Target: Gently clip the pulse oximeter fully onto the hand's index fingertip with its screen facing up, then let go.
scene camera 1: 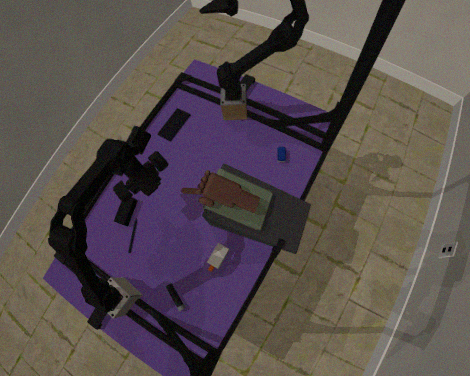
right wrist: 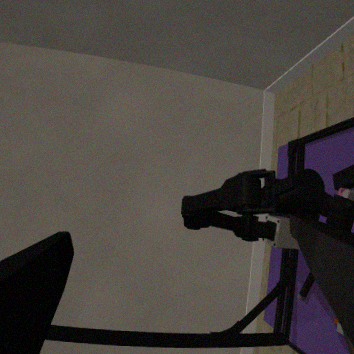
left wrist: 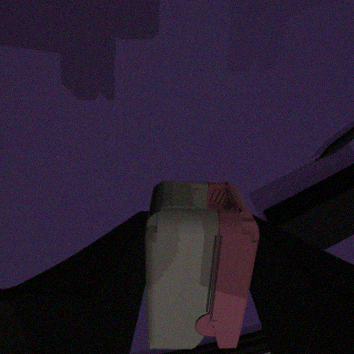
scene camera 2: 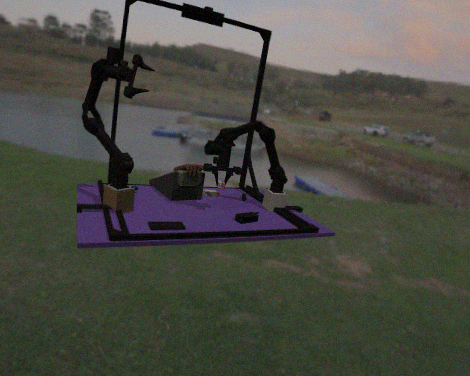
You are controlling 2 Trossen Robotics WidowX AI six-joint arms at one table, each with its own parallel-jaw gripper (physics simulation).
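Seen in the pictures: left gripper, fingertip midpoint: (left wrist: 194, 223) (scene camera 2: 220, 185); right gripper, fingertip midpoint: (right wrist: 186, 236) (scene camera 2: 151, 80); left arm's base, origin of the base link: (scene camera 1: 111, 297) (right wrist: 270, 230) (scene camera 2: 276, 191); right arm's base, origin of the base link: (scene camera 1: 233, 93) (scene camera 2: 119, 186).
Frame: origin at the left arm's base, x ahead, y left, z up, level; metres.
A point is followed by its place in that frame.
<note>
The pulse oximeter, a white and pink clip (left wrist: 182, 270) {x 0.388, y 0.128, z 0.067 m} (scene camera 2: 222, 185) {x 0.383, y 0.158, z 0.054 m} (right wrist: 344, 192) {x 0.394, y 0.158, z 0.066 m}, is between the fingers of my left gripper (left wrist: 194, 223) {x 0.382, y 0.127, z 0.043 m} (scene camera 2: 221, 184) {x 0.382, y 0.127, z 0.043 m}, which is shut on it. In the left wrist view its white shell is at the left, its pink shell at the right; no screen can be made out. In scene camera 1 the arm hides it. The brown hand (scene camera 1: 225, 190) {x 0.513, y -0.107, z 0.081 m} (scene camera 2: 189, 168) {x 0.517, y -0.017, z 0.085 m} lies on a green pad (scene camera 1: 265, 201) {x 0.577, y -0.216, z -0.003 m}, one finger extended leftward in scene camera 1, apart from the left gripper. My right gripper (scene camera 2: 150, 80) {x 0.767, y 0.118, z 0.490 m} (right wrist: 186, 236) {x 0.767, y 0.118, z 0.490 m} is open and empty, high above the table.
A dark wedge (scene camera 1: 290, 215) {x 0.599, y -0.310, z -0.055 m} (scene camera 2: 187, 191) {x 0.502, y -0.060, z -0.053 m} carries the pad. Around it lie a blue object (scene camera 1: 281, 153) {x 0.787, y -0.148, z -0.073 m}, a white box (scene camera 1: 218, 255) {x 0.340, y -0.187, z -0.077 m} with an orange part, a black cylinder (scene camera 1: 175, 296) {x 0.132, y -0.155, z -0.081 m}, a thin rod (scene camera 1: 133, 236) {x 0.193, y 0.121, z -0.098 m}, a black block (scene camera 1: 125, 212) {x 0.245, y 0.198, z -0.071 m} and a flat black slab (scene camera 1: 174, 124) {x 0.655, y 0.307, z -0.097 m}. Black frame bars edge the table.
</note>
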